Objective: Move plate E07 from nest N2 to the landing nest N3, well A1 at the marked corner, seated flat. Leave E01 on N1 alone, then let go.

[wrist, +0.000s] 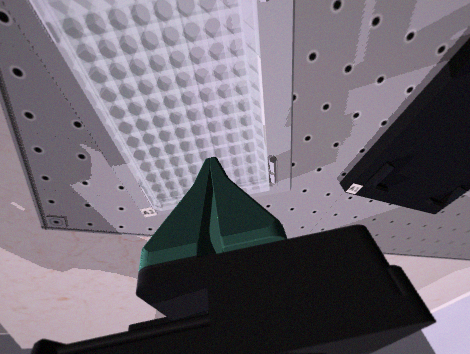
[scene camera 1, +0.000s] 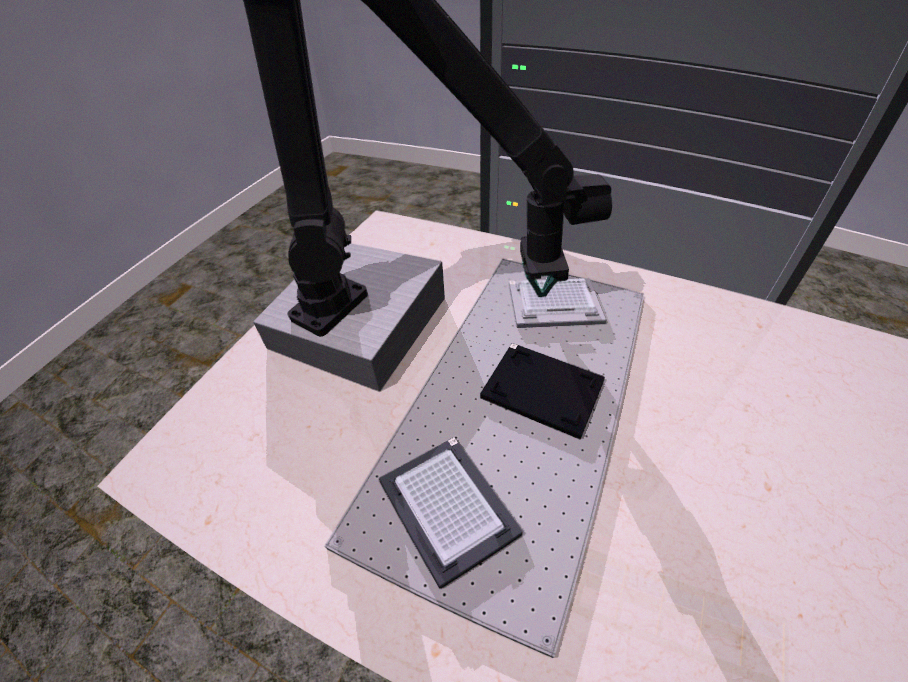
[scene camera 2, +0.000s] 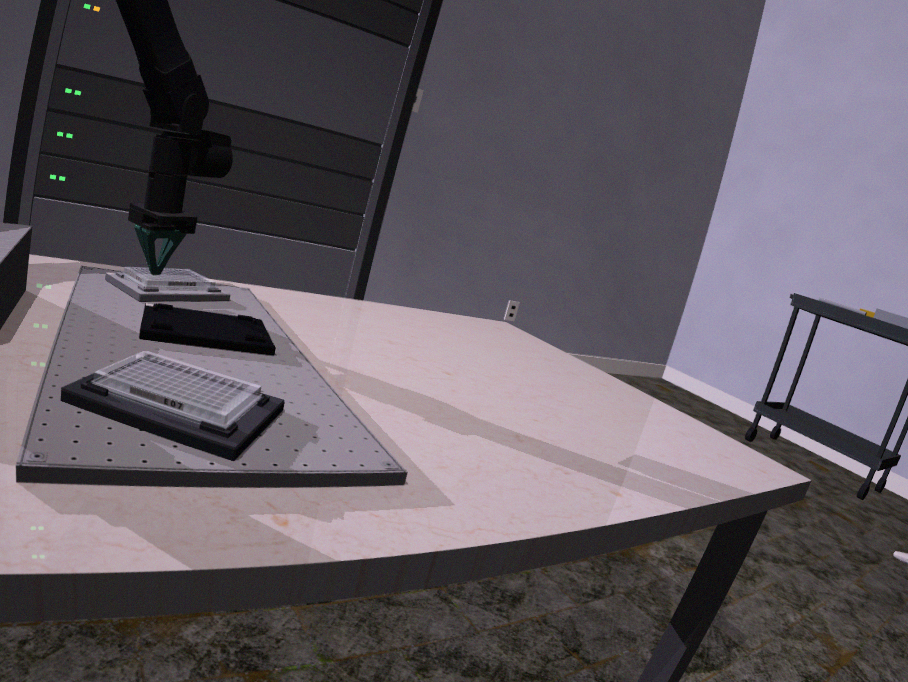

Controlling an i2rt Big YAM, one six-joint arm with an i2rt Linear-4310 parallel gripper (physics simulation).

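Note:
The plate labelled E07 [scene camera 1: 449,506] [scene camera 2: 176,385] sits on the dark grey nest [scene camera 1: 442,575] [scene camera 2: 256,429], nearest the cameras. The black nest [scene camera 1: 543,389] [scene camera 2: 209,328] in the middle holds no plate. Another clear plate [scene camera 1: 568,297] [scene camera 2: 198,277] [wrist: 165,80] is on the far light grey nest [scene camera 1: 557,320] [scene camera 2: 183,297] [wrist: 280,75]; its label is too small to read. In the wrist view its corner is close to the A1 mark; I cannot tell if it is flat. My gripper [scene camera 1: 542,293] [scene camera 2: 155,271] [wrist: 212,164] is shut and empty, tips at or just above this plate. Contact and nest numbers cannot be told.
The nests stand on a perforated board [scene camera 1: 440,418] [scene camera 2: 330,433] on the pale table [scene camera 1: 770,440] [scene camera 2: 513,440]. The arm's base stands on a grey block [scene camera 1: 396,256] beside the board. A dark rack [scene camera 1: 660,242] [scene camera 2: 293,267] stands behind the table. A cart [scene camera 2: 829,312] is at the right.

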